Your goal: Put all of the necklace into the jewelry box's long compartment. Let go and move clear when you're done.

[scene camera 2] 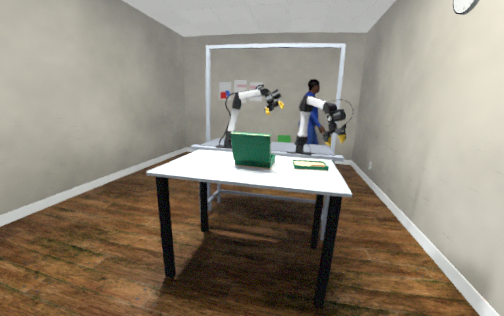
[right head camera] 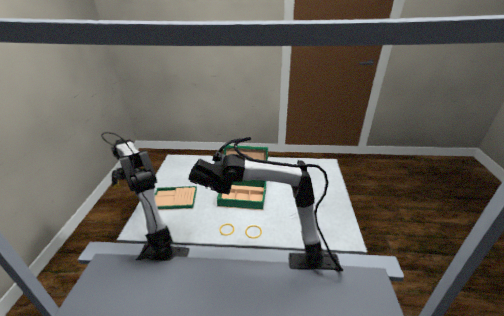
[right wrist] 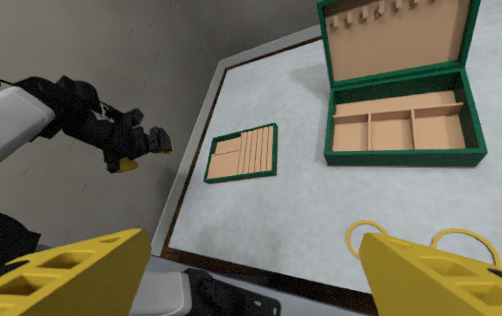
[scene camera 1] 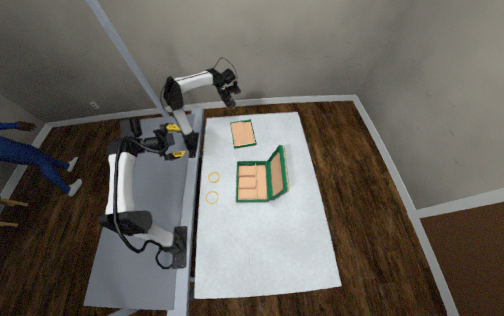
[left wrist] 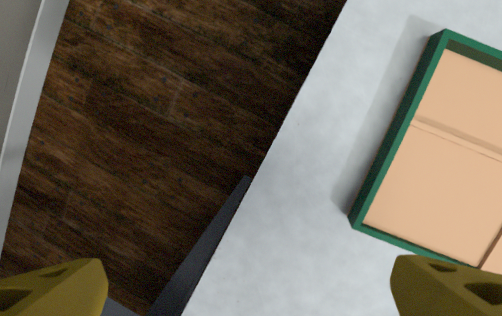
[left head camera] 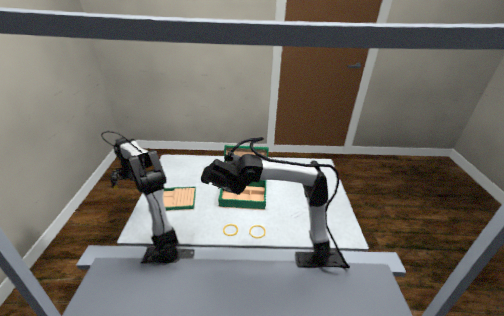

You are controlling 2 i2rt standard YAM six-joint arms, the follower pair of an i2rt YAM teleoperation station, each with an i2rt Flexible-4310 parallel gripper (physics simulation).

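Pixels of known places: left gripper, fingertip midpoint: (scene camera 2: 335, 144) (right wrist: 153, 158) (scene camera 1: 229, 102) (left wrist: 248, 272) (left head camera: 129, 186); right gripper, fingertip midpoint: (scene camera 2: 276, 111) (right wrist: 254, 241) (scene camera 1: 182, 140); left arm's base at its link origin: (scene camera 2: 299, 153) (right head camera: 164, 254) (right wrist: 232, 305) (scene camera 1: 192, 145) (left head camera: 169, 256); right arm's base at its link origin: (scene camera 2: 227, 147) (right head camera: 313, 261) (scene camera 1: 180, 246) (left head camera: 319, 259).
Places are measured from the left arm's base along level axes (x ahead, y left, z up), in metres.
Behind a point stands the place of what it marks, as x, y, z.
Observation:
The jewelry box (left head camera: 243, 204) @[0.304, -0.288, 0.017] (right head camera: 241, 204) @[0.304, -0.288, 0.015] (scene camera 2: 251, 150) @[0.533, -0.283, 0.105] (right wrist: 405, 159) @[0.303, -0.300, 0.020] is green with a tan lining and its lid up. Its long compartment (scene camera 1: 262, 182) @[0.454, -0.286, -0.008] (right wrist: 395, 103) @[0.457, -0.299, -0.008] runs along the hinge side, behind three smaller compartments. Small hooks line the inside of the lid in the right wrist view. I cannot make out a necklace in any view. My left gripper (scene camera 2: 335, 139) @[0.265, 0.240, 0.138] (left wrist: 248, 272) @[0.265, 0.240, 0.138] (right wrist: 153, 158) @[0.265, 0.240, 0.138] is open and empty, raised beyond the table's side edge, near the flat tray. My right gripper (scene camera 1: 176, 141) @[0.102, -0.200, 0.336] (scene camera 2: 274, 108) @[0.102, -0.200, 0.336] (right wrist: 254, 241) @[0.102, -0.200, 0.336] is open and empty, raised on the robot's side of the table.
A flat green tray (left head camera: 194, 197) @[0.346, -0.032, 0.012] (scene camera 1: 245, 145) @[0.361, -0.030, 0.006] (right wrist: 240, 176) @[0.273, 0.050, 0.009] with tan slots lies beside the box. Two yellow rings (left head camera: 230, 224) @[0.192, -0.233, -0.009] (right wrist: 366, 221) @[0.193, -0.235, -0.009] lie between the box and the robot's edge. Faint thin marks (left head camera: 298, 215) @[0.274, -0.564, -0.014] show on the table right of the box; I cannot tell what they are.

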